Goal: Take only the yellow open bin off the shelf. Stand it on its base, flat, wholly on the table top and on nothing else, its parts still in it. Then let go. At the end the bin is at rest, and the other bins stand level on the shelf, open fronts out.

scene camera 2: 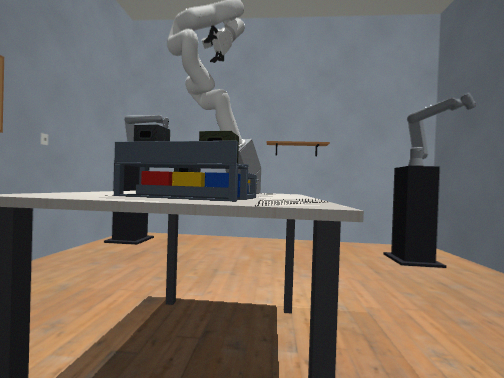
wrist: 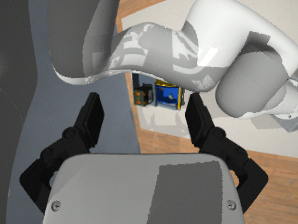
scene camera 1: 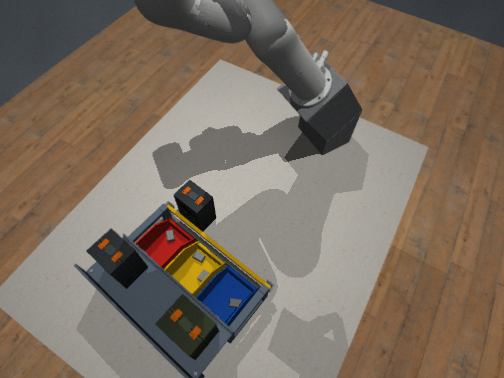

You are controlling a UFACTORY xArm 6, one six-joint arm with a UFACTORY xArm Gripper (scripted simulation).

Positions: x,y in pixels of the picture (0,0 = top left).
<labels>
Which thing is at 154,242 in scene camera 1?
A red bin.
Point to a yellow open bin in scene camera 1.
At 186,269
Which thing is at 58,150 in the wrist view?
The gripper.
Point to a blue bin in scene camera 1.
At 216,295
</labels>
